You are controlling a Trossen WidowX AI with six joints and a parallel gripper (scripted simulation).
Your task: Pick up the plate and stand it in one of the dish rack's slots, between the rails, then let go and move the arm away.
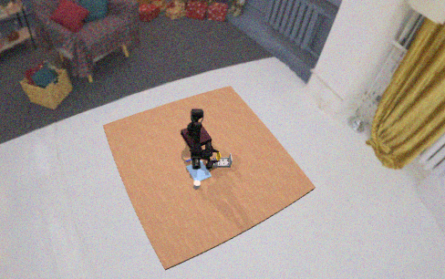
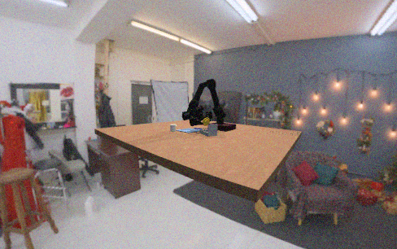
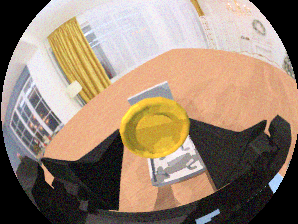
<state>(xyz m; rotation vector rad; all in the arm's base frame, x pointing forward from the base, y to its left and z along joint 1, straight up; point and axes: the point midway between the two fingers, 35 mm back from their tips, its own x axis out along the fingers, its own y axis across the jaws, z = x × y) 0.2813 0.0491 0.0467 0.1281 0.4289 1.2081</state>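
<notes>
Right now my gripper tip is 10 mm short of the dish rack, 20 mm to the right of it and 60 mm above it. The rest, counted from my gripper tip: light blue mat: 10 mm ahead, 170 mm to the right, 80 mm below; then white cup: 120 mm ahead, 240 mm to the right, 60 mm below; then yellow plate: 10 mm to the right.
</notes>
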